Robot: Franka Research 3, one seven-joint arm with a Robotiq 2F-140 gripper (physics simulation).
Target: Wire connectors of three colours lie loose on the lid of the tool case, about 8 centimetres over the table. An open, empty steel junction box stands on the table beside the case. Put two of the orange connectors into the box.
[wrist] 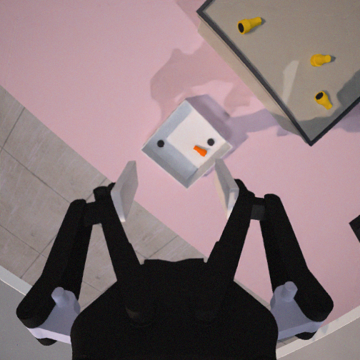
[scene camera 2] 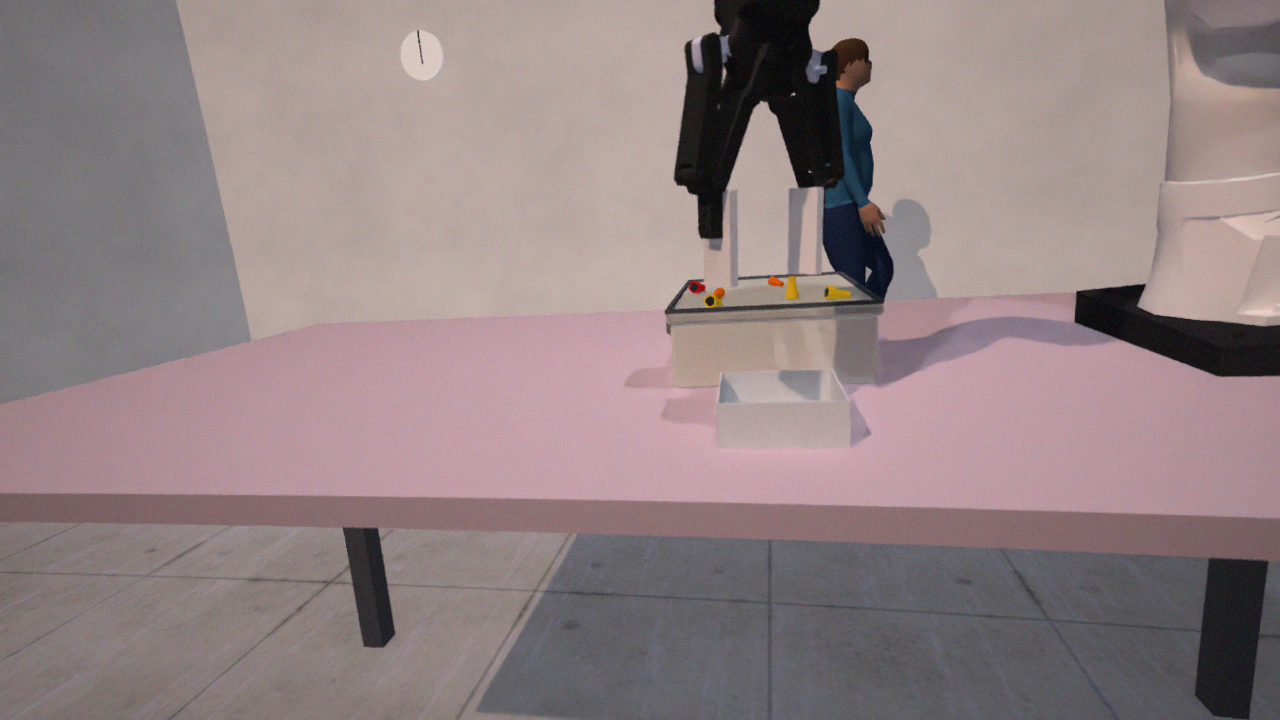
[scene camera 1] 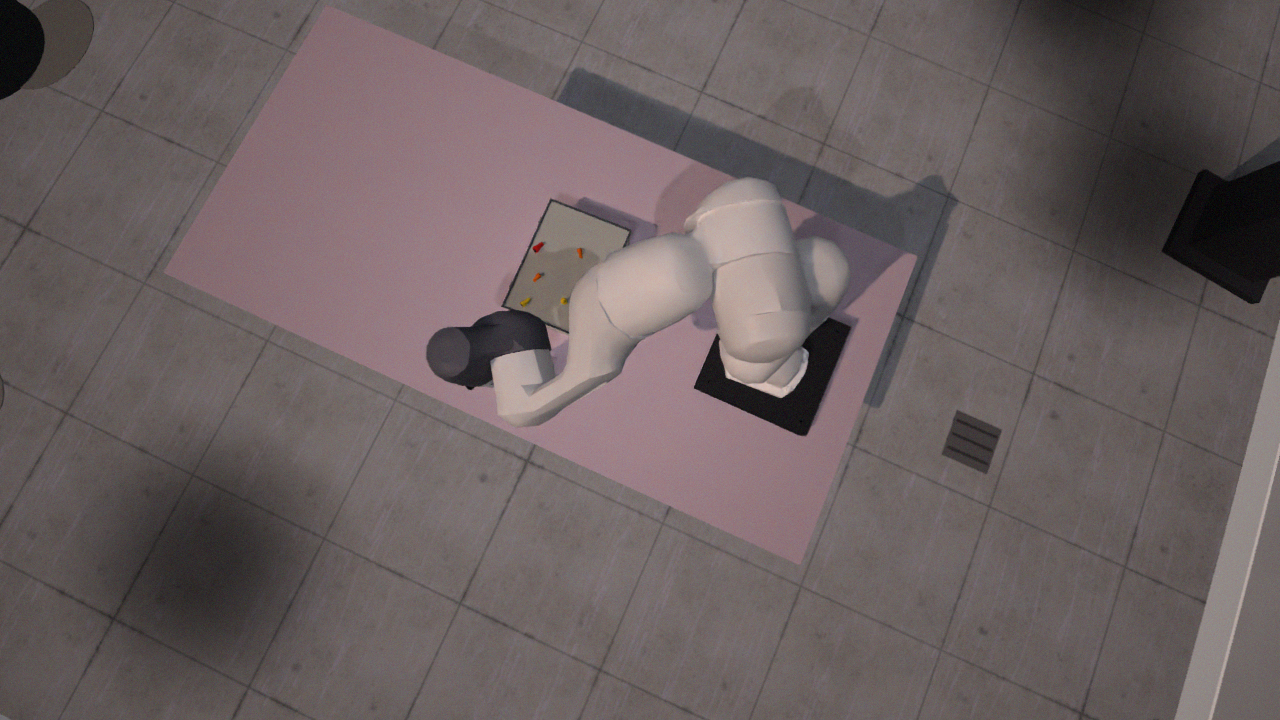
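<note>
The steel junction box (scene camera 2: 783, 425) (wrist: 167, 164) stands on the table beside the tool case (scene camera 2: 769, 347) (wrist: 270, 65). One orange connector (wrist: 200, 150) lies on the box floor, near a dark round spot. My gripper (scene camera 2: 763, 270) (wrist: 175, 171) is open and empty, above the box; its fingers are hidden in scene camera 1. Two orange connectors, one (scene camera 1: 580, 252) (scene camera 2: 775, 281) and another (scene camera 1: 537, 277) (scene camera 2: 719, 292), lie apart on the case lid (scene camera 1: 572, 223). A red connector (scene camera 1: 537, 246) (scene camera 2: 696, 287) and three yellow ones (wrist: 249, 25) (wrist: 320, 60) (wrist: 323, 99) lie there too.
The lid stands higher than the box rim. The pink table's edge (scene camera 2: 537, 514) runs on the box's far side from the case. The arm's black base plate (scene camera 1: 819, 385) is on the table. A person (scene camera 2: 854, 161) stands behind the table.
</note>
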